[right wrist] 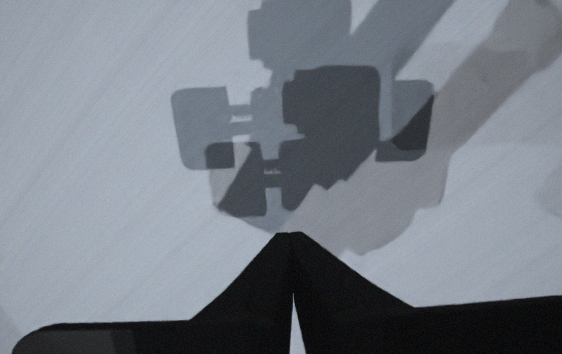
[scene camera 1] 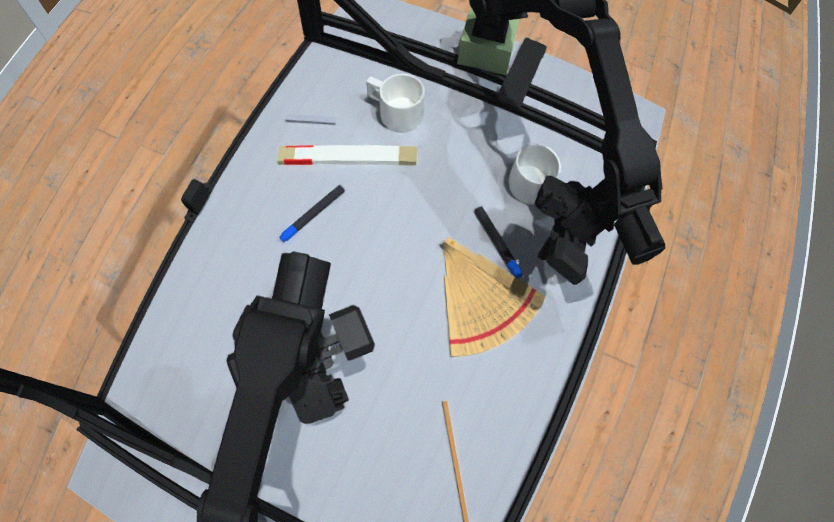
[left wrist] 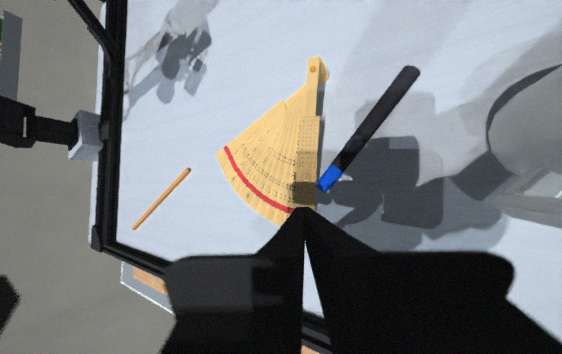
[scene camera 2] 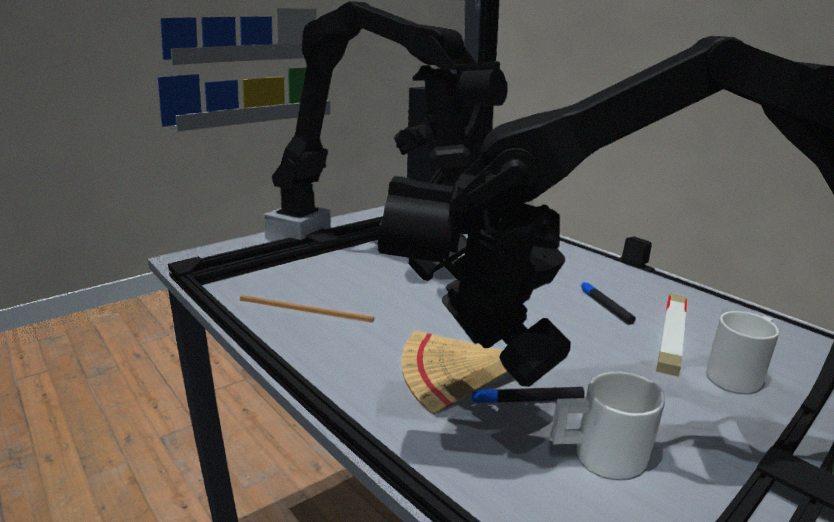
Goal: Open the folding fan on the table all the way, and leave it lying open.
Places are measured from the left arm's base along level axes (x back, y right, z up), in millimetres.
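Where they show: left gripper, between the fingertips: (scene camera 1: 540,257) (left wrist: 302,213) (scene camera 2: 476,340); right gripper, between the fingertips: (right wrist: 289,244); left arm's base, origin of its link: (scene camera 1: 490,28); right arm's base, origin of its link: (left wrist: 73,134) (scene camera 2: 297,211).
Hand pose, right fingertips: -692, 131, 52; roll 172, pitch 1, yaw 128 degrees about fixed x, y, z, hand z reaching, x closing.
Each offset is from my right fingertips to the centre of the thing, as dx, dy, dz.
A tan bamboo folding fan @[+202, -246, -147] (scene camera 1: 486,307) (scene camera 2: 446,363) (left wrist: 265,160) with a red band lies on the table, partly open as a wedge of roughly a sixth of a circle. Its pivot end points up in scene camera 1 and in the left wrist view. My left gripper (left wrist: 302,213) is shut and empty, raised above the table; in the left wrist view its tips overlap the outer end of the fan's edge beside the pen. My right gripper (right wrist: 289,244) is shut and empty above bare table, away to the left of the fan in scene camera 1.
A black pen with a blue cap @[+292, -231, -143] (scene camera 1: 493,234) (scene camera 2: 538,394) (left wrist: 372,120) lies close beside the fan. A second pen @[+261, +92, -143] (scene camera 1: 313,211) (scene camera 2: 608,302), two white mugs @[+504, +8, -104] (scene camera 1: 401,110) @[+409, -274, -104] (scene camera 1: 523,175), a long white box @[+387, +68, -143] (scene camera 1: 347,154) and a wooden stick @[-99, -253, -148] (scene camera 1: 455,461) (left wrist: 161,199) also lie or stand on the table.
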